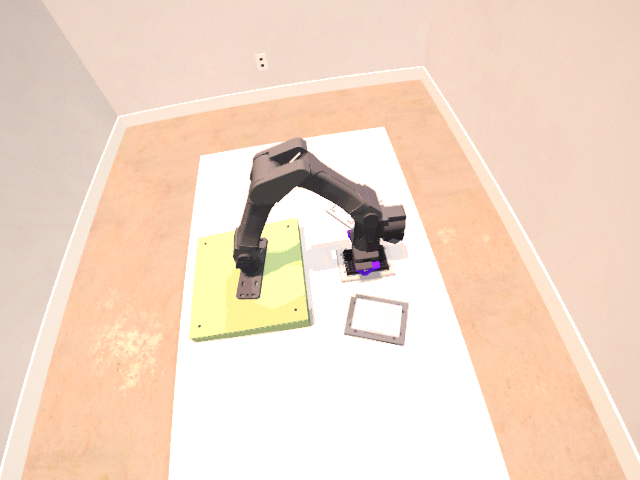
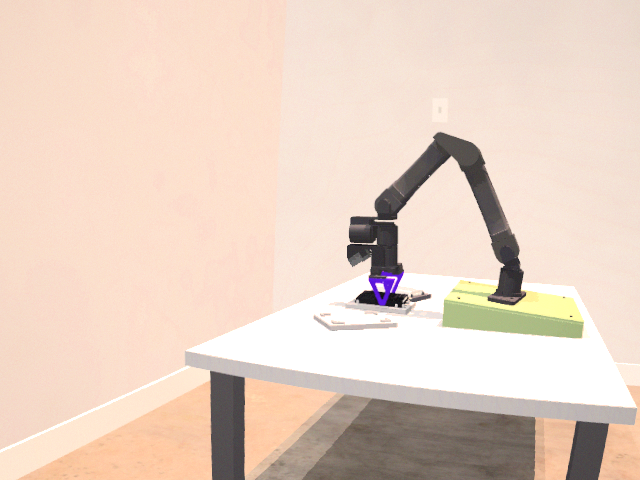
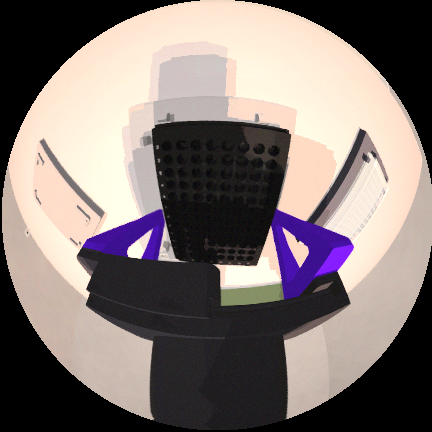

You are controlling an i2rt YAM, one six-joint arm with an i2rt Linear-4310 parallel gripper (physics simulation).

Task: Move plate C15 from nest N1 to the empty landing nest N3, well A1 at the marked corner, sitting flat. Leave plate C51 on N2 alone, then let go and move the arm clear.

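The black well plate C15 (image 1: 348,262) (image 2: 372,297) (image 3: 219,189) lies flat on a white-rimmed nest (image 1: 345,277) (image 2: 397,308) in the middle of the row. My gripper (image 1: 361,256) (image 2: 385,289) (image 3: 217,214) points straight down over it. Its purple fingers are open wide and stand on either side of the plate with nothing held. The white plate C51 (image 1: 338,214) (image 2: 419,295) (image 3: 362,197) sits on its own nest just behind. A grey-framed nest (image 1: 351,314) (image 2: 356,323) (image 3: 60,189) in front stands empty.
The arm's base stands on a green block (image 1: 279,305) (image 2: 511,317) at the left of the white table (image 1: 320,403) (image 2: 413,371). The three nests lie in a row close beside it. Table edges lie near on the right.
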